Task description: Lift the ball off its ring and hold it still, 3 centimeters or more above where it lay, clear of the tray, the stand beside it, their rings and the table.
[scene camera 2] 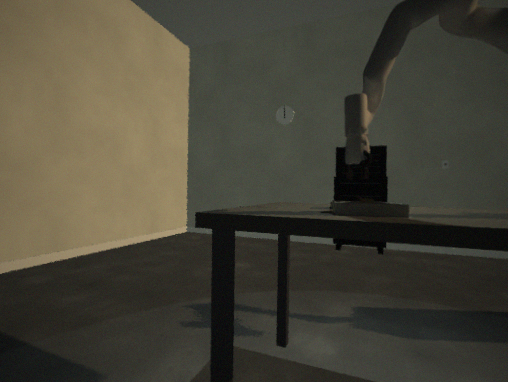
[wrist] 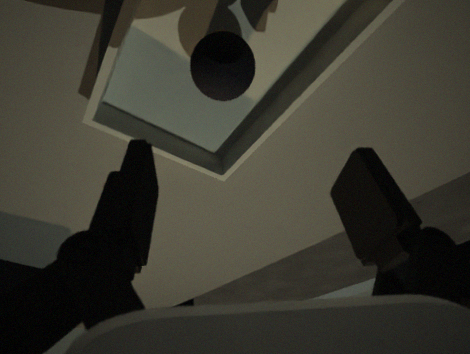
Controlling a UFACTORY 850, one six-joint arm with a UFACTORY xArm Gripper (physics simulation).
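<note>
The dark round ball (wrist: 222,66) shows in the wrist view, upper middle, over the inside of the pale tray (wrist: 185,150). Its ring cannot be made out under it. My gripper (scene camera 2: 358,176) (wrist: 252,167) is open, its fingers wide apart, with nothing between them. In the wrist view the ball lies beyond the fingertips, and the left fingertip overlaps the tray's near rim. In the scene view the fingers hang above a pale block, the stand (scene camera 2: 370,210), with a tan ring (scene camera 2: 367,200) faintly visible on top. The ball does not show there.
The table (scene camera 2: 300,226) (wrist: 280,210) carries the stand near its front edge in the scene view. A dark slatted cabinet (scene camera 2: 377,175) stands behind the table. Brown shapes and shadows cross the tray's far part in the wrist view. A round clock (scene camera 2: 285,115) hangs on the back wall.
</note>
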